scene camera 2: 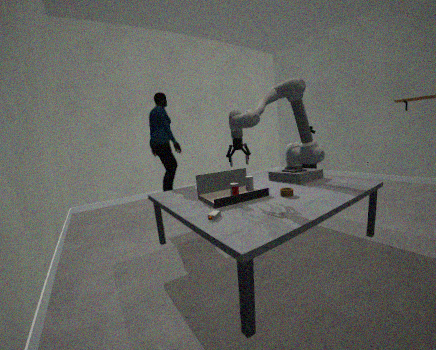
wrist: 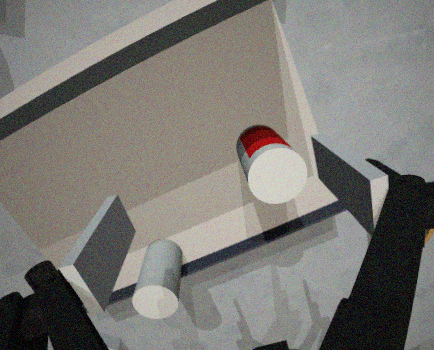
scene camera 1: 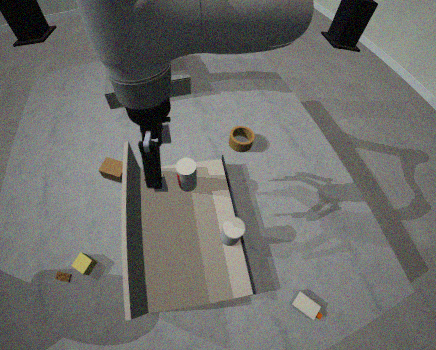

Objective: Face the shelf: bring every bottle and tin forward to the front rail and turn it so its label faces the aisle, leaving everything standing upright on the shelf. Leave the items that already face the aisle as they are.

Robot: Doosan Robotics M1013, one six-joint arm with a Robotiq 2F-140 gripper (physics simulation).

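Places are measured from the arm's base along level axes (x ahead, y left, z up), in millimetres.
Pixels of known places: gripper, between the fingertips: (scene camera 2: 239, 165) (wrist: 218, 186) (scene camera 1: 163, 164); arm's base, origin of its link: (scene camera 2: 294, 171).
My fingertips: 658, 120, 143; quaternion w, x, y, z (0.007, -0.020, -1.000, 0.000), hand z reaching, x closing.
Ahead of a thing's pixels: the offset from my fingertips to its top centre, as dx, dy, dz.
The shelf (scene camera 1: 170, 255) (scene camera 2: 220, 183) (wrist: 150, 125) has a dark front rail @[+84, +196, -173] (scene camera 1: 249, 272) (scene camera 2: 245, 197) (wrist: 225, 254). A white-topped grey cylinder @[-50, +51, -89] (scene camera 1: 186, 175) (scene camera 2: 249, 183) (wrist: 276, 172) stands upright near one end, set back from the rail; its red label faces the back panel. A second white-topped cylinder @[+138, +167, -99] (scene camera 1: 233, 231) (scene camera 2: 234, 189) (wrist: 157, 280) stands upright at the rail, its red label towards the aisle in scene camera 2. My gripper (scene camera 1: 154, 184) (scene camera 2: 239, 163) (wrist: 218, 186) is open and empty, above the shelf near the set-back cylinder's end, higher than both cylinders.
A brown ring @[-242, +265, -184] (scene camera 1: 242, 147) (scene camera 2: 286, 192) lies beyond the rail, and a white box with an orange end @[+377, +377, -206] (scene camera 1: 306, 305) (scene camera 2: 215, 215) lies near a corner. A brown block @[-124, -213, -184] (scene camera 1: 111, 169), yellow cube @[+199, -279, -196] (scene camera 1: 83, 263) and small brown piece @[+237, -354, -226] (scene camera 1: 63, 276) lie behind the back panel. A person (scene camera 2: 161, 130) stands beyond the table.
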